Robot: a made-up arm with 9 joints.
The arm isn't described. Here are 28 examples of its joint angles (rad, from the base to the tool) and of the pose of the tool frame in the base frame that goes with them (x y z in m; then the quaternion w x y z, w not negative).
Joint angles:
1: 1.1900 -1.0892 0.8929 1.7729 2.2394 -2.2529 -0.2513 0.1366 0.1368
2: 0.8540 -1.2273 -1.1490 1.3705 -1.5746 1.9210 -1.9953 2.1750 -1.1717
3: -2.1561 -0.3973 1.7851 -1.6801 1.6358 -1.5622 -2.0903 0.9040 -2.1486
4: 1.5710 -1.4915 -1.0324 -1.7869 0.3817 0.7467 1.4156 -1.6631 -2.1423
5: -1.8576 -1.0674 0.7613 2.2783 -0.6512 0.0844 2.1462 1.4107 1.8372
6: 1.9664 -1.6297 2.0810 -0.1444 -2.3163 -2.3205 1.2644 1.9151 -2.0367
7: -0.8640 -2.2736 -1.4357 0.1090 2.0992 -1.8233 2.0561 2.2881 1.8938
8: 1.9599 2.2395 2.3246 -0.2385 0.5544 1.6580 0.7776 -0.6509 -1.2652
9: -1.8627 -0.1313 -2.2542 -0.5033 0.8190 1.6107 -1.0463 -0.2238 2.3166
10: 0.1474 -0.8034 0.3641 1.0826 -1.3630 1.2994 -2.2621 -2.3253 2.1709
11: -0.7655 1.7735 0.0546 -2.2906 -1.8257 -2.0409 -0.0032 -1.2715 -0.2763
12: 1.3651 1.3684 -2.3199 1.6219 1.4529 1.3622 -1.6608 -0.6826 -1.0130
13: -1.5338 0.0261 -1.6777 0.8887 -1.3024 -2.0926 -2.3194 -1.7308 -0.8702
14: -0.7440 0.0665 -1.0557 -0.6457 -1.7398 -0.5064 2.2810 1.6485 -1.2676
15: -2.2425 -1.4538 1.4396 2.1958 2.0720 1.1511 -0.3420 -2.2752 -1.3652
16: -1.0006 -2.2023 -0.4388 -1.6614 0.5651 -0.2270 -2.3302 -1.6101 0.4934
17: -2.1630 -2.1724 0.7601 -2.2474 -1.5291 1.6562 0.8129 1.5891 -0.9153
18: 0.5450 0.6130 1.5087 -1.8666 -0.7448 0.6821 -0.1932 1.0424 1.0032
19: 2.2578 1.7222 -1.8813 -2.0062 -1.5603 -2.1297 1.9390 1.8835 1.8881
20: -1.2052 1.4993 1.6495 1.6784 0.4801 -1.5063 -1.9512 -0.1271 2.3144
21: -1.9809 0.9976 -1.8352 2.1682 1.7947 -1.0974 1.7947 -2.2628 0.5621
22: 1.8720 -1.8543 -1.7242 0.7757 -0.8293 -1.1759 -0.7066 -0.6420 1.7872
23: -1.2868 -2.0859 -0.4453 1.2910 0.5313 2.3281 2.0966 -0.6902 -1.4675
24: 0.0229 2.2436 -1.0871 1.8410 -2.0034 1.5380 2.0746 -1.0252 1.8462
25: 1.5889 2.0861 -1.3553 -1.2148 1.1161 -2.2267 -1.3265 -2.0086 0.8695
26: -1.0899 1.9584 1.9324 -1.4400 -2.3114 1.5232 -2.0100 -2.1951 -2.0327
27: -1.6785 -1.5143 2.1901 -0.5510 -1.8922 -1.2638 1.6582 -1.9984 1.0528
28: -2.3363 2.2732 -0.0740 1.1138 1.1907 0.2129 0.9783 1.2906 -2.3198
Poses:
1: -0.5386 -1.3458 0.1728 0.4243 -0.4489 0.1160 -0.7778
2: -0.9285 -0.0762 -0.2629 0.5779 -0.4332 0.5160 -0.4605
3: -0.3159 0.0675 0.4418 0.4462 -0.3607 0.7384 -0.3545
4: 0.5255 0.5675 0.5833 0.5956 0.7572 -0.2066 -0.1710
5: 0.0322 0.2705 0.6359 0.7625 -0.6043 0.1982 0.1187
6: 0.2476 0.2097 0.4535 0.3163 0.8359 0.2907 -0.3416
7: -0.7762 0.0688 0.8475 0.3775 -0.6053 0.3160 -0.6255
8: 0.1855 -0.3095 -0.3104 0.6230 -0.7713 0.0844 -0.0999
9: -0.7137 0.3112 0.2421 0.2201 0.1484 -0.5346 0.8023
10: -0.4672 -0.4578 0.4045 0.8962 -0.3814 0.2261 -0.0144
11: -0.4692 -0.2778 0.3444 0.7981 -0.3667 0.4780 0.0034
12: 0.1138 -0.7753 1.0983 0.6524 -0.7364 0.1757 0.0348
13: -0.3131 0.2505 -0.1448 0.3579 0.6318 -0.0002 0.6875
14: 0.0031 0.1334 -0.0011 0.9722 0.1284 0.1146 -0.1590
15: 0.2306 1.2213 -0.0023 0.1346 0.4558 -0.8575 -0.1973
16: -0.3189 -0.1402 -0.2340 0.7235 -0.5481 0.3538 -0.2256
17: 0.0764 0.6888 -0.0118 0.8629 0.0106 0.4982 0.0847
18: -0.7557 -0.1255 -0.0248 0.0810 -0.6998 -0.3087 0.6391
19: -0.4363 -0.6330 0.1226 0.6382 0.0656 -0.6899 -0.3354
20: -0.4215 -0.6239 -0.0572 0.2863 -0.0180 -0.0420 0.9571
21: -0.2627 0.8688 -0.3951 0.2668 -0.5068 0.5541 0.6041
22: 0.0220 0.3610 0.5580 0.2339 0.9604 -0.0328 -0.1478
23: -0.8408 -0.5794 1.0673 0.1694 -0.9733 0.1249 -0.0918
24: -0.1631 -0.4949 0.3034 0.5005 0.2036 0.3656 0.7579
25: 0.2856 0.2857 0.2913 0.5064 0.2796 -0.7859 -0.2186
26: -0.2112 0.5075 -0.0864 0.5671 0.7283 -0.2235 -0.3131
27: -0.0354 0.3758 -0.0645 0.2354 -0.5581 0.7376 0.2984
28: -0.0158 1.5348 0.7222 0.3470 0.2025 -0.7541 0.5195
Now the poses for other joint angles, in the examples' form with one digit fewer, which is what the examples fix.
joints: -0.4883 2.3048 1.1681 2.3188 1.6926 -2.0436 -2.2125 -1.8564 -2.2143
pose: 0.493 -0.915 -0.527 0.421 0.283 -0.757 -0.413
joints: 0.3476 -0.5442 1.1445 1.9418 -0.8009 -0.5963 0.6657 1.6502 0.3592
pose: -0.294 -0.706 0.380 0.282 -0.834 0.196 -0.432
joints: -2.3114 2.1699 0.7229 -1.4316 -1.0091 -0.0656 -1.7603 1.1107 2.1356
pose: 0.011 -0.120 0.285 0.949 0.307 0.073 0.014
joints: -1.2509 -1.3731 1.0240 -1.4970 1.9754 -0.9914 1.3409 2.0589 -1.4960
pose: 0.054 0.457 -0.437 0.145 -0.126 -0.543 0.818
